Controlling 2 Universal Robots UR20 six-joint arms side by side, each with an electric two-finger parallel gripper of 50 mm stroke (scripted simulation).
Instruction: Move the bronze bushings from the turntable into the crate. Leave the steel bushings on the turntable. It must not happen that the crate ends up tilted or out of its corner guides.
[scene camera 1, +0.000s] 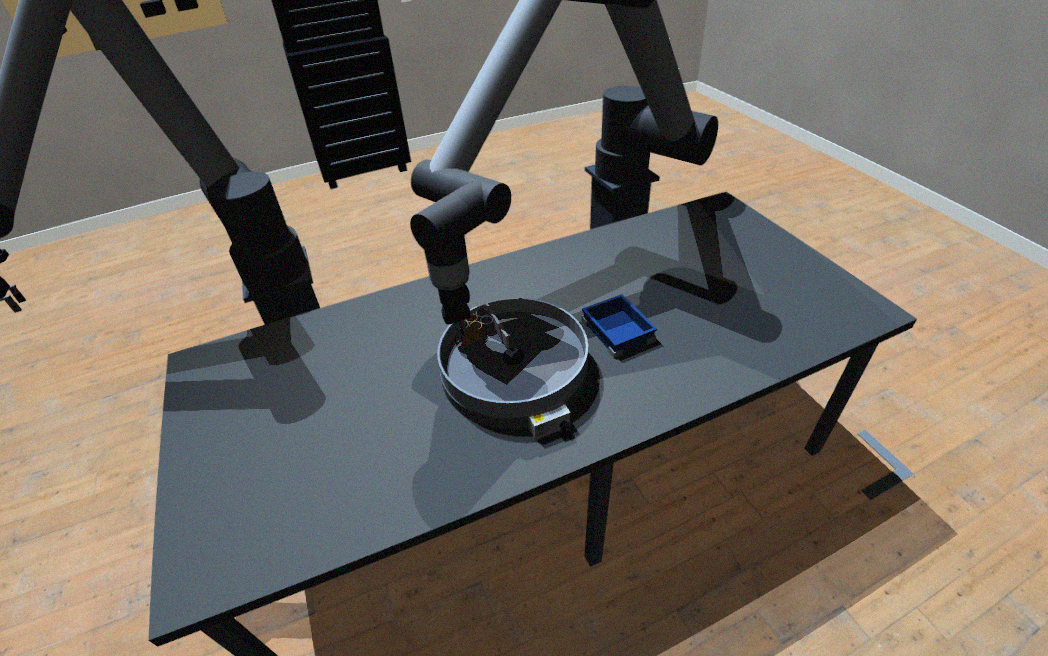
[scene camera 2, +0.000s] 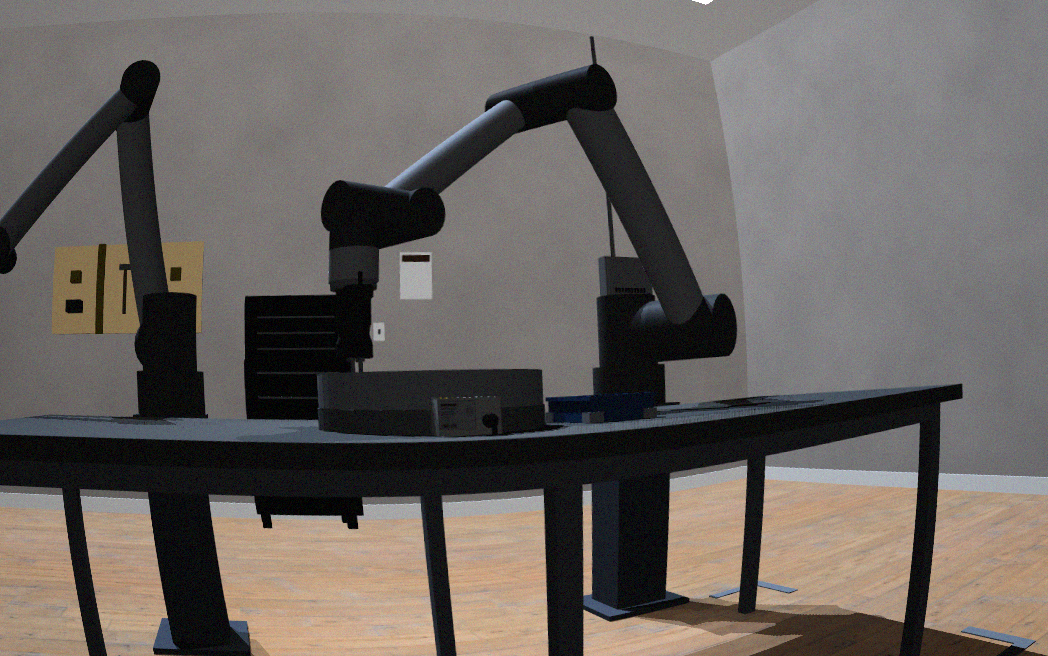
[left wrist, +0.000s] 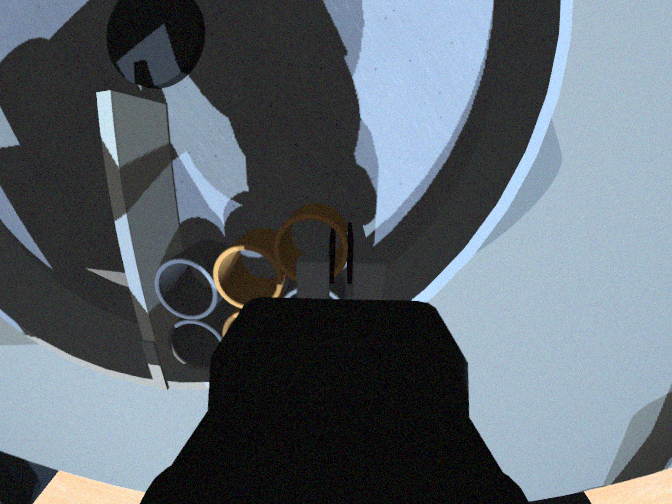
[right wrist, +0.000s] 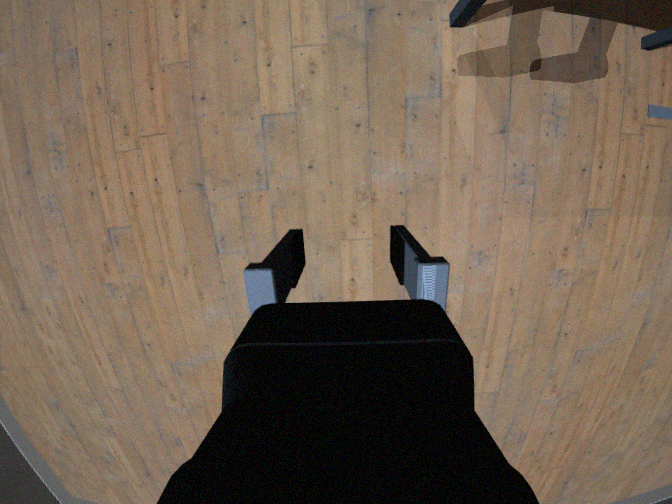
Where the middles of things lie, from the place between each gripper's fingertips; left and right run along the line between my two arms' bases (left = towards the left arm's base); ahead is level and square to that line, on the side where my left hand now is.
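There's the blue crate (scene camera 1: 622, 321), and I can see my left gripper 460 mm to the right of it, 120 mm short of it and 60 mm above it.
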